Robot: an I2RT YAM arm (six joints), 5 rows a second.
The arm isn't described. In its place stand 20 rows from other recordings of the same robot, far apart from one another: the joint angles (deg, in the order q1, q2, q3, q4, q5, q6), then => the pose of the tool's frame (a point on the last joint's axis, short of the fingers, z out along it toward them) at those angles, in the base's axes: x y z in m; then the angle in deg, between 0 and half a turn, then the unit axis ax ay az.
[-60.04 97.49 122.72 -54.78 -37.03 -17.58] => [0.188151 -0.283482 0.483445 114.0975 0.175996 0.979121 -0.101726]
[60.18 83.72 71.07 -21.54 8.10 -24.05] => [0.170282 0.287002 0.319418 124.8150 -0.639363 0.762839 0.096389]
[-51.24 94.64 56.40 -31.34 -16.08 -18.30] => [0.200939 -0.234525 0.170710 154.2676 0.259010 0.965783 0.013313]
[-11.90 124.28 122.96 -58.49 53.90 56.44] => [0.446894 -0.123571 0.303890 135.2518 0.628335 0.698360 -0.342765]
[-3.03 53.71 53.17 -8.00 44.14 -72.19] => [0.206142 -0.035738 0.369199 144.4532 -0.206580 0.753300 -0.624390]
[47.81 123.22 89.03 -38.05 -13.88 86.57] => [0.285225 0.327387 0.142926 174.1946 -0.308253 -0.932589 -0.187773]
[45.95 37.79 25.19 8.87 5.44 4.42] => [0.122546 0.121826 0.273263 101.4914 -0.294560 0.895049 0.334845]
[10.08 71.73 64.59 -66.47 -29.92 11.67] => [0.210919 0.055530 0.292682 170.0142 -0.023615 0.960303 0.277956]
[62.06 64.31 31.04 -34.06 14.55 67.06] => [0.094636 0.159348 0.167090 157.4087 0.068619 0.989762 0.125147]
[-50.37 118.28 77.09 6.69 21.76 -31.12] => [0.281446 -0.360539 0.169155 152.5349 0.238784 0.866933 -0.437503]
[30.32 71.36 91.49 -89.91 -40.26 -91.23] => [0.143739 0.110715 0.409373 143.4227 -0.880655 0.419780 0.219616]
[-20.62 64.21 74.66 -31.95 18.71 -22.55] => [0.216313 -0.093594 0.415169 124.3274 0.087908 0.923934 -0.372314]
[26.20 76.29 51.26 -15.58 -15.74 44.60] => [0.253246 0.135376 0.250217 149.2330 0.090669 0.930909 0.353818]
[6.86 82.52 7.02 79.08 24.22 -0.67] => [0.211554 0.010741 0.159730 87.9990 0.156361 0.976076 -0.151085]
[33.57 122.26 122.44 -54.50 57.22 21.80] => [0.399932 0.229490 0.321753 126.5202 0.067455 0.947669 -0.312048]
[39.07 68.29 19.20 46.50 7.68 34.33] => [0.187232 0.145870 0.207974 108.8635 0.020170 0.888321 0.458781]
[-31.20 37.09 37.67 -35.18 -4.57 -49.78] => [0.124566 -0.072124 0.273018 135.8077 -0.173878 0.939065 -0.296520]
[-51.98 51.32 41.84 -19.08 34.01 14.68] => [0.105934 -0.167821 0.288935 135.0280 0.623969 0.654546 -0.426887]
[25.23 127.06 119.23 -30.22 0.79 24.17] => [0.467250 0.219628 0.282688 132.7827 -0.005780 0.981067 0.193585]
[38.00 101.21 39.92 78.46 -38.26 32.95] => [0.253601 0.226110 0.216504 119.1696 -0.334163 0.636245 0.695361]
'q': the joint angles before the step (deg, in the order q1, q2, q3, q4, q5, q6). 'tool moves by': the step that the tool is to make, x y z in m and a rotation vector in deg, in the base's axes. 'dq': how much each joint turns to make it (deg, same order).
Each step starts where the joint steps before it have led.
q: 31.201, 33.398, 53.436, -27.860, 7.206, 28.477
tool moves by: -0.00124, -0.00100, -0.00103, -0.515, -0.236, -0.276
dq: 0.002, -0.440, -0.260, -0.178, 0.352, -0.524
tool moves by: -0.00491, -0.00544, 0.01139, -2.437, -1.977, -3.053
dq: -0.006, -0.002, 2.703, -1.837, 3.422, -2.726
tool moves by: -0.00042, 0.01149, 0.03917, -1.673, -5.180, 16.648
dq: 0.004, 5.261, 8.788, 0.344, -16.231, -5.541
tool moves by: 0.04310, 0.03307, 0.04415, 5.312, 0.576, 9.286
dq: 0.086, 14.588, 12.048, 5.614, -9.331, 4.655
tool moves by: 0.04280, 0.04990, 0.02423, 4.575, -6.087, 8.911
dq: 4.385, 12.987, 7.198, 13.619, -4.487, 0.799
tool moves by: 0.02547, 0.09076, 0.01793, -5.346, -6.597, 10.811
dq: 10.725, 18.205, 17.929, -1.216, -1.136, -8.786
